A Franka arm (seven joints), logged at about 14 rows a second.
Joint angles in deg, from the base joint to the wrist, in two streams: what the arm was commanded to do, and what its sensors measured. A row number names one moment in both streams.
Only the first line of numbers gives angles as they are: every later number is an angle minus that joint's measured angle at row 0.
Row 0, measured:
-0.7, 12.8, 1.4, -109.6, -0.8, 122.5, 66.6
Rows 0 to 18, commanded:
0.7, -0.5, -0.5, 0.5, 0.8, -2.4, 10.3
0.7, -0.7, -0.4, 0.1, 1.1, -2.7, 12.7
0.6, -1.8, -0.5, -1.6, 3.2, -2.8, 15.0
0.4, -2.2, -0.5, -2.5, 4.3, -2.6, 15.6
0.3, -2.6, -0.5, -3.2, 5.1, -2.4, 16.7
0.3, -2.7, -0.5, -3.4, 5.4, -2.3, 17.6
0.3, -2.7, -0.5, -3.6, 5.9, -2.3, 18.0
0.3, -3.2, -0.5, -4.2, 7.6, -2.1, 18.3
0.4, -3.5, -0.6, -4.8, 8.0, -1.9, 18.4
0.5, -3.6, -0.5, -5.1, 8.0, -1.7, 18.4
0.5, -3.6, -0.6, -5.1, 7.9, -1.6, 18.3
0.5, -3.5, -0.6, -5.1, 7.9, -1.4, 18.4
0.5, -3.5, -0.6, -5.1, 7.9, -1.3, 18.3
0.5, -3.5, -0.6, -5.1, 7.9, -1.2, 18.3
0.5, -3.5, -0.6, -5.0, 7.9, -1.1, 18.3
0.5, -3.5, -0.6, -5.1, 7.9, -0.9, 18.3
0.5, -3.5, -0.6, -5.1, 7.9, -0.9, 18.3
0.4, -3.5, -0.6, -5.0, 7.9, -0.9, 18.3
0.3, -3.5, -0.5, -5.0, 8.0, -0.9, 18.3
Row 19, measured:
0.3, -1.9, -0.5, -2.9, 6.5, -1.8, 17.5
